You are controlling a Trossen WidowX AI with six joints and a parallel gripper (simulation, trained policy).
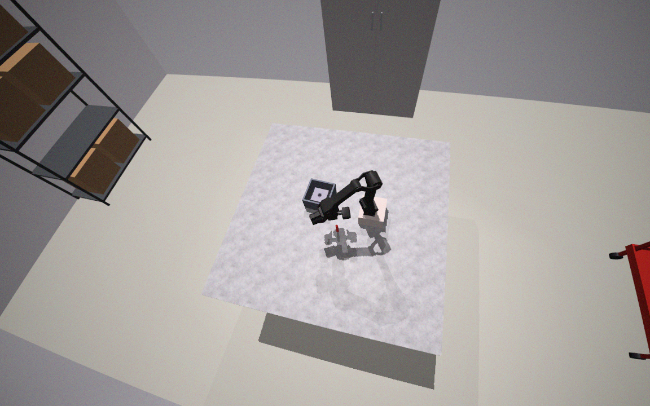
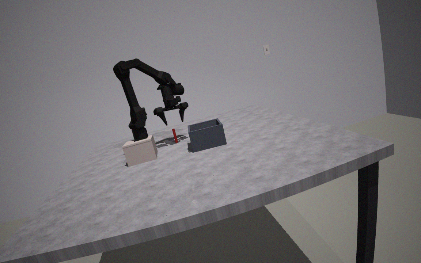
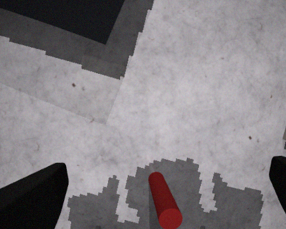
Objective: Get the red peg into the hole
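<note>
The red peg is 20 mm behind my gripper tip, 30 mm to the left of it and 70 mm below it. From my gripper tip the other things lie so: grey box 130 mm ahead, 150 mm to the right, 90 mm below.
</note>
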